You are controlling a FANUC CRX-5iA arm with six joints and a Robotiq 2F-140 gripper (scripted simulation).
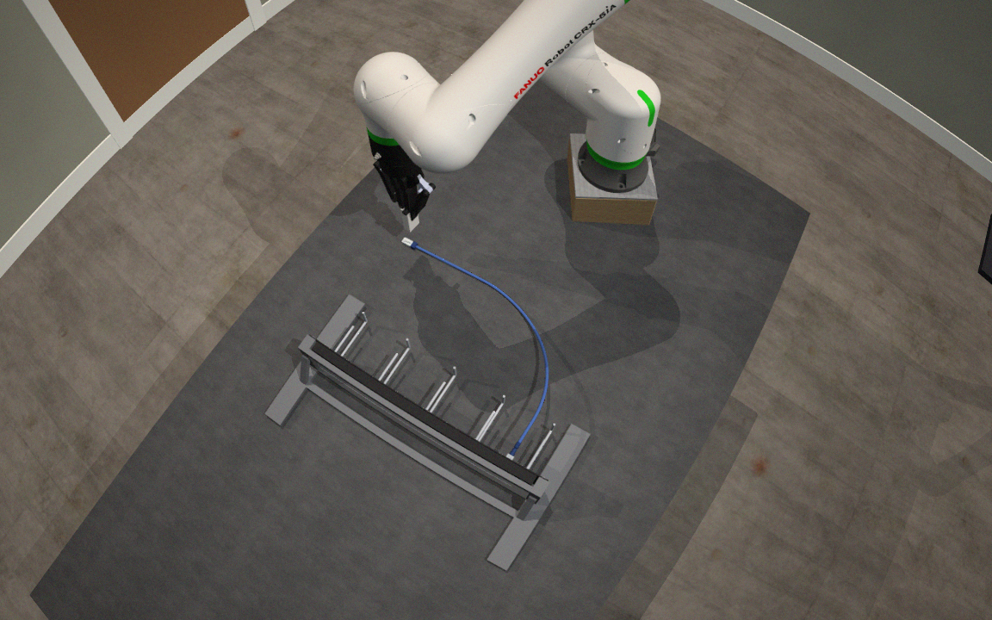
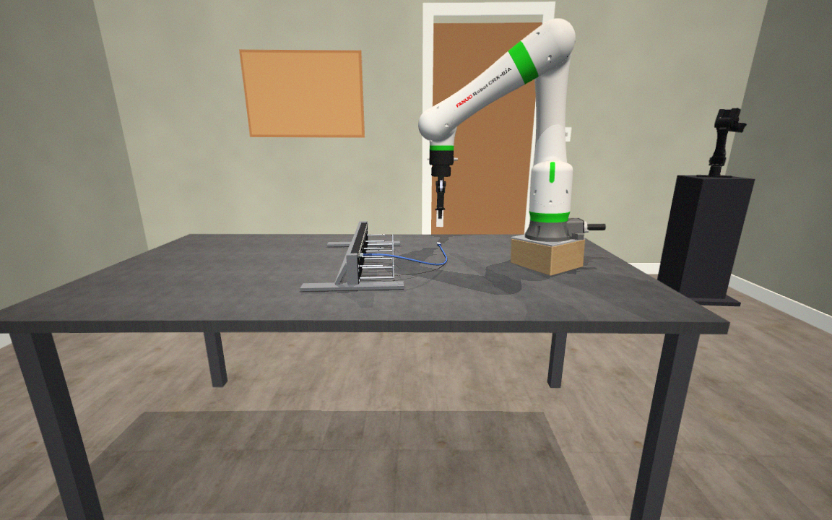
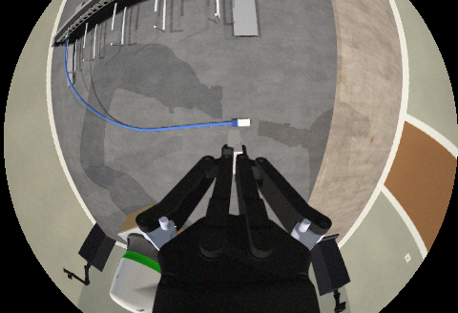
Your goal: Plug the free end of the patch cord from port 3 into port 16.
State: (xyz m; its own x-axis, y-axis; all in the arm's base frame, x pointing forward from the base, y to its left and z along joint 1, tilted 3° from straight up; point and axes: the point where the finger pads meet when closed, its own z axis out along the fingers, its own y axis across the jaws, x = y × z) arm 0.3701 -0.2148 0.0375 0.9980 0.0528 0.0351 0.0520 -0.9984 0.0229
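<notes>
Now: hand 2 cm to the left of the plug and 11 cm above it.
</notes>
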